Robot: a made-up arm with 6 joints. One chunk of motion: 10 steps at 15 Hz.
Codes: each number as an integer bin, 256 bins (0 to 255) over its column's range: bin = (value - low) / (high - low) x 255, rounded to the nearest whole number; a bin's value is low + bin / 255 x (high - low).
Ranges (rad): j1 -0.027..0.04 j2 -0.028..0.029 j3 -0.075..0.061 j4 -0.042..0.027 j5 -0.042..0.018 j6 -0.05..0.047
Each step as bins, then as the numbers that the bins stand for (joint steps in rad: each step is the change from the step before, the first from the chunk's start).
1 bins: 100 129 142 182 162 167
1 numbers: -0.00073 0.00084 0.00073 0.00725 -0.00388 0.01353
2 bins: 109 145 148 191 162 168
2 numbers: 0.00164 0.00441 0.00393 0.00968 -0.00388 0.01391
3 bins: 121 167 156 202 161 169
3 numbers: 0.00479 0.00933 0.00820 0.01266 -0.00412 0.01429
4 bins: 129 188 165 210 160 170
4 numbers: 0.00689 0.01402 0.01300 0.01482 -0.00435 0.01467
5 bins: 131 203 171 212 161 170
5 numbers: 0.00742 0.01738 0.01620 0.01536 -0.00412 0.01467
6 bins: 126 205 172 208 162 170
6 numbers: 0.00611 0.01782 0.01673 0.01428 -0.00388 0.01467
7 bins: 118 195 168 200 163 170
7 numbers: 0.00400 0.01559 0.01460 0.01212 -0.00365 0.01467
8 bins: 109 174 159 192 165 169
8 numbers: 0.00164 0.01089 0.00980 0.00995 -0.00318 0.01429
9 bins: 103 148 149 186 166 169
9 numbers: 0.00006 0.00508 0.00447 0.00833 -0.00294 0.01429
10 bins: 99 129 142 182 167 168
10 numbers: -0.00099 0.00084 0.00073 0.00725 -0.00271 0.01391
